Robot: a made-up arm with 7 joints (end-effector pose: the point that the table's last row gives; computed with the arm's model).
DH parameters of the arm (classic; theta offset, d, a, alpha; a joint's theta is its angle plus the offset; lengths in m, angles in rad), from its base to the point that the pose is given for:
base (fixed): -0.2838 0 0.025 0
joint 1: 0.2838 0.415 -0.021 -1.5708
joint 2: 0 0.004 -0.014 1.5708
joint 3: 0 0.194 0.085 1.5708
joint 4: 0 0.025 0.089 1.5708
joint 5: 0 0.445 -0.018 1.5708
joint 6: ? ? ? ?
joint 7: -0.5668 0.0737 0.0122 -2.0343
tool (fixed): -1.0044 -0.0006 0 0
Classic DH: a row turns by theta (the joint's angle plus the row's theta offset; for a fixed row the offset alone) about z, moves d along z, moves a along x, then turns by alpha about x.
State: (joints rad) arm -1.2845 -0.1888 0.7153 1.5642 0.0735 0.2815 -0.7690
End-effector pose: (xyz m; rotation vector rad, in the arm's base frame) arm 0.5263 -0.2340 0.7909 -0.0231 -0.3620 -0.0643
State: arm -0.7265 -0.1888 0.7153 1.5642 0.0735 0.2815 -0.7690
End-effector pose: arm 0.5703 0.0664 0.7909 0.0782 -0.3579 0.4875
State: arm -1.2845 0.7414 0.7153 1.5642 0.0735 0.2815 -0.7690
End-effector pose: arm 0.5682 -0.3762 0.3345 0.8438 -0.0466 -0.2159
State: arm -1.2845 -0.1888 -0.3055 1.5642 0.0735 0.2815 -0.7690
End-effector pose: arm -0.0008 -0.5263 0.8160 -0.1447 -0.5037 -1.0733
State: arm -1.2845 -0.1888 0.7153 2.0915 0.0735 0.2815 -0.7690
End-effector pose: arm 0.4084 -0.1227 1.0225 -0.2833 -0.8077 0.0487
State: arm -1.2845 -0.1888 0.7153 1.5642 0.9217 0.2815 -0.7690
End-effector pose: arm 0.5111 -0.2519 0.8151 0.7252 -0.7694 -0.0820
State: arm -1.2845 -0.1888 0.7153 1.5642 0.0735 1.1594 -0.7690
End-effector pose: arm 0.5286 -0.2401 0.7122 0.4034 0.3986 -0.1767
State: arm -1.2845 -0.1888 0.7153 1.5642 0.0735 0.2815 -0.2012
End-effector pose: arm 0.5256 -0.2368 0.7971 0.4422 -0.6440 -0.2349
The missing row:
joint 6: 0 0.026 0.054 -1.5708
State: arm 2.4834 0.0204 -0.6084 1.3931 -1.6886 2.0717 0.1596
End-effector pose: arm 0.0151 0.5444 0.5893 -0.7308 -0.4233 0.4362
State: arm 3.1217 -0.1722 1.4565 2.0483 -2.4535 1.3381 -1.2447
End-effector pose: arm -0.0137 -0.4767 0.9722 0.6416 -2.1903 1.7580
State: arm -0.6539 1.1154 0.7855 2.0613 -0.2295 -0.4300 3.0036
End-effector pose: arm 0.7045 -0.1136 0.3820 -1.8134 0.2857 0.7069
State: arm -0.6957 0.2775 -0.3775 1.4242 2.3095 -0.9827 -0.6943
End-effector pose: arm 0.1869 -0.5201 0.4830 0.5769 -1.9118 -2.2387
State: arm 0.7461 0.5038 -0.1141 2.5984 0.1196 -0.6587 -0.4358
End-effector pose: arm 0.3674 0.2908 0.9297 0.8003 -1.6800 1.1008
